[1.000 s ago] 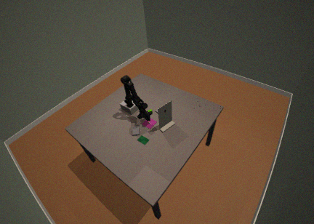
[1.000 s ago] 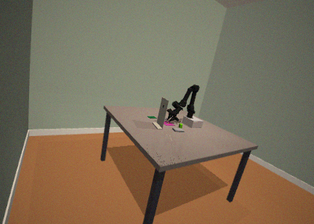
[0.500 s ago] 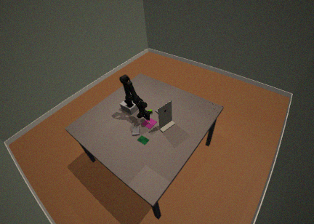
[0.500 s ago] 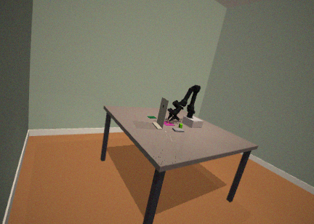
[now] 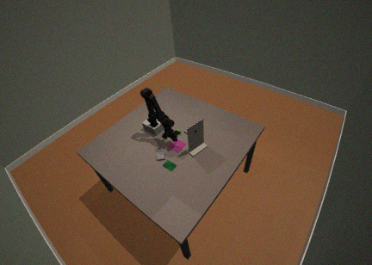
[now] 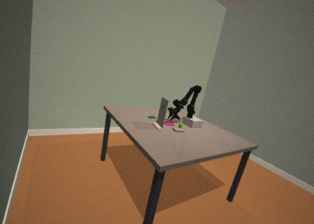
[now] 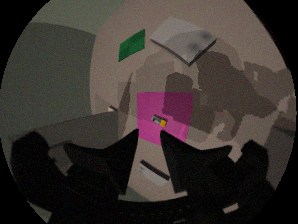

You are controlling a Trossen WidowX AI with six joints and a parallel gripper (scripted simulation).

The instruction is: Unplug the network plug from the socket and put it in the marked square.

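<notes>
The network plug lies 40 mm below my gripper tip and 10 mm ahead of it. Also, from my gripper tip: magenta square 50 mm below, 10 mm ahead; upright pale panel 180 mm ahead, 80 mm above, 70 mm to the left; green cube 120 mm to the left, 80 mm behind, 30 mm below.
</notes>
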